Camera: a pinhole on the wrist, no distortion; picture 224 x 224 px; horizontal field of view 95.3 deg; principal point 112.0 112.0 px. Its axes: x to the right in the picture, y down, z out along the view. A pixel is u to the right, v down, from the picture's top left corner.
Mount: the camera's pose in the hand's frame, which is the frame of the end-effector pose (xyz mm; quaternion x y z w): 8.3 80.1 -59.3 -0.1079 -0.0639 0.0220 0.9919
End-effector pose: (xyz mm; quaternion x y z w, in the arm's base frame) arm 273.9 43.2 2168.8 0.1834 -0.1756 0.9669 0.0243
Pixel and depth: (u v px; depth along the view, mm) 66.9 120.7 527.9
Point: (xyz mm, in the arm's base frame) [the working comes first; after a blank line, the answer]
In the camera's frame: -233.2 45.0 527.9

665.8 -304.0 2349.2
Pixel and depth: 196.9 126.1 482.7
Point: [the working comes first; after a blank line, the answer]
In the camera's frame: 401.4 66.7 482.7

79.8 -370.2 2588.8
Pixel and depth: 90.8 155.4 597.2
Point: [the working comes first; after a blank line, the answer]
In the camera's frame: -124.0 253.9 597.2

566.5 -528.5 2339.2
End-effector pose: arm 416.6 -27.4 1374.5 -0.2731 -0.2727 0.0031 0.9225
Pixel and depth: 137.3 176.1 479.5
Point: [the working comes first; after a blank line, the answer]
In the camera's frame: 118.8 301.1 479.5

352.7 569.0 1406.7
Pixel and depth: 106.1 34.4 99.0
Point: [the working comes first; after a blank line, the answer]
In the camera's frame: -5.7 -75.3 99.0

387.2 20.7 1393.3
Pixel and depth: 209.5 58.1 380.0
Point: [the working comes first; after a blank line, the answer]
In the camera's frame: 362.9 -200.6 380.0

490.1 209.5 1822.7
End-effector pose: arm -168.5 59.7 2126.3 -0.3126 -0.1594 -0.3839 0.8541
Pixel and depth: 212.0 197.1 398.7
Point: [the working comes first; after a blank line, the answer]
In the camera's frame: 390.5 332.3 398.7

425.7 333.6 2314.5
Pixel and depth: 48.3 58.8 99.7
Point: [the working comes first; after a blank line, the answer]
In the camera's frame: -62.2 -52.0 99.7

-176.9 146.6 2104.6
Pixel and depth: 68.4 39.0 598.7
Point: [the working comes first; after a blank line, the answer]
In the camera's frame: -255.7 -428.1 598.7

-561.4 499.7 2498.8
